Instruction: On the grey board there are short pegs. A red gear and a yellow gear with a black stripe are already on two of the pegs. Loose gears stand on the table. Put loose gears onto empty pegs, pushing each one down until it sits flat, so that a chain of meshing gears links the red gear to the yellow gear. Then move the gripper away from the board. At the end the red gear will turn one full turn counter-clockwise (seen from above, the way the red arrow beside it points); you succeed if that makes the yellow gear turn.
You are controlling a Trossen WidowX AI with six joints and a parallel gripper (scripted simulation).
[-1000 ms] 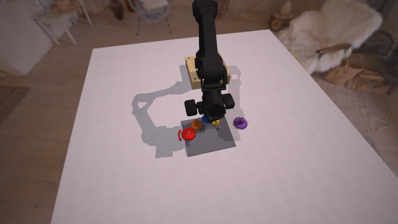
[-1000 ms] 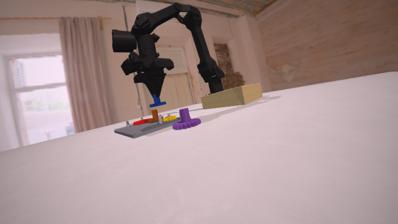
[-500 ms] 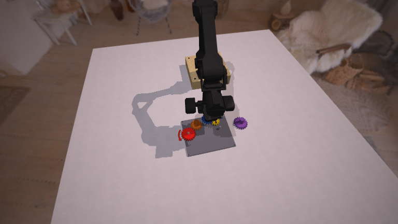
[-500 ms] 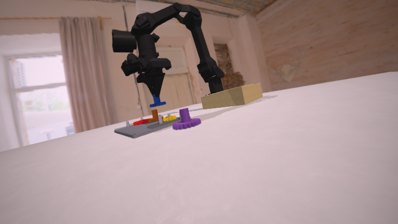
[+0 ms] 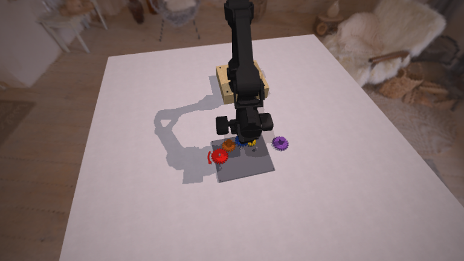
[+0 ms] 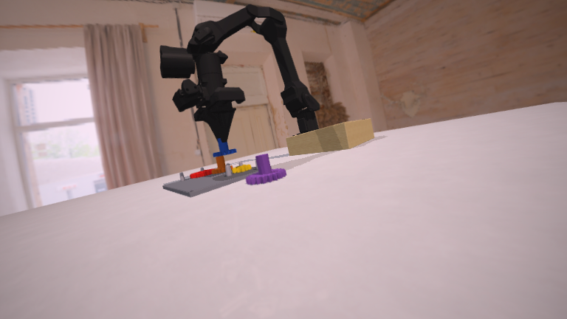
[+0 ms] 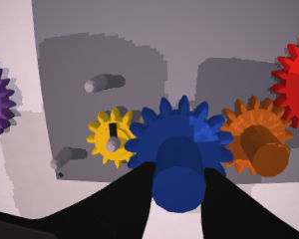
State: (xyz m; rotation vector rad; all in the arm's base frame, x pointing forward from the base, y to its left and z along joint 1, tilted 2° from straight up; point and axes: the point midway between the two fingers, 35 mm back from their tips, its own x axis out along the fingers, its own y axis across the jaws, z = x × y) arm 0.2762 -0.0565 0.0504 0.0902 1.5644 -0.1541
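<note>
The yellow gear lies 6 cm below my gripper tip, 4 cm to the left of it and 1 cm behind it. From my gripper tip the other things lie so: orange gear (5 cm to the right, 5 cm below, 1 cm behind); then red gear (9 cm to the right, 6 cm below, 2 cm ahead); then blue gear (1 cm below).
</note>
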